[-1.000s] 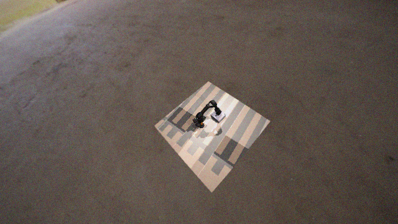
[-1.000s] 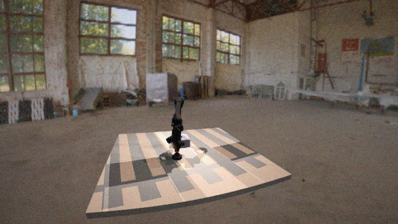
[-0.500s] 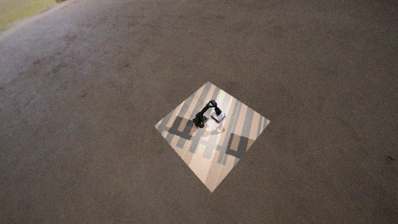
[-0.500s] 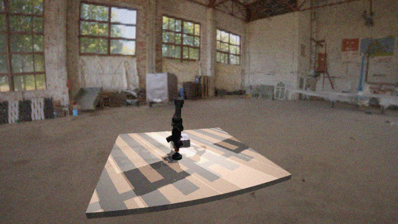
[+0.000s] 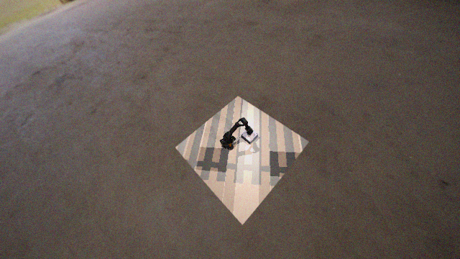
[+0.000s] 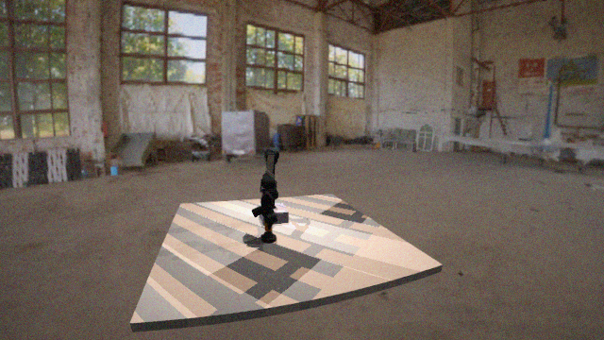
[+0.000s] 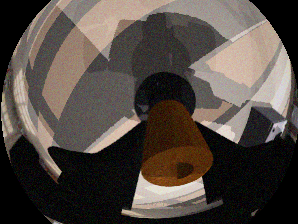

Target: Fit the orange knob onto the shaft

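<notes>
The orange knob is 2 cm above my gripper tip. From my gripper tip the other things lie so: dark round pedestal: 4 cm below.
</notes>
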